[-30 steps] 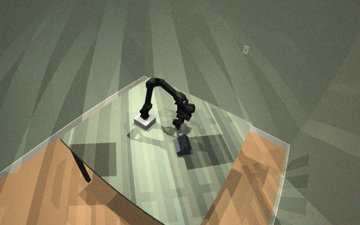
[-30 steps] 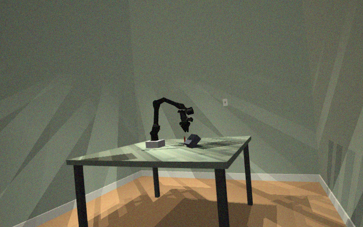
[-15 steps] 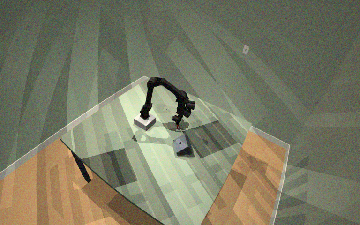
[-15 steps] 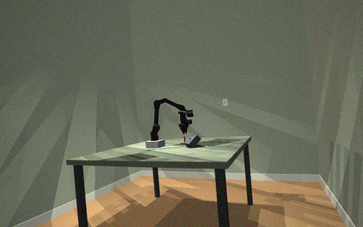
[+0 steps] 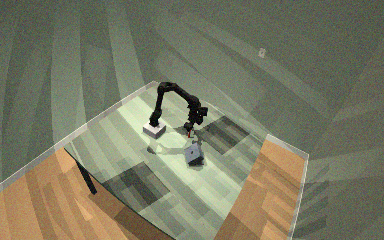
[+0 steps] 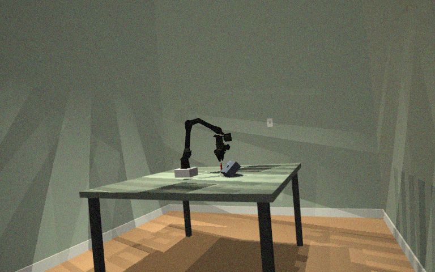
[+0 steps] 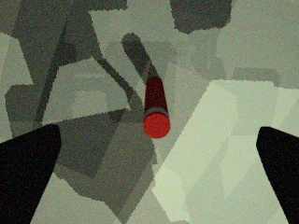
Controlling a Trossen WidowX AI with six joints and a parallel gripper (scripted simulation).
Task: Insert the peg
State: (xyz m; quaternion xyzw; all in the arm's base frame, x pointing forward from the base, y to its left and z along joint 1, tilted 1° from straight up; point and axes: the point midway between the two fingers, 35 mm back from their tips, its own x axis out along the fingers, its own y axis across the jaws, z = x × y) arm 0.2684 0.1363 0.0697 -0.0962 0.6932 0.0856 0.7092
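My gripper tip is 4 cm above the red peg. The rest, counted from my gripper tip: grey sloped panel: 16 cm ahead, 16 cm to the right, 5 cm below.
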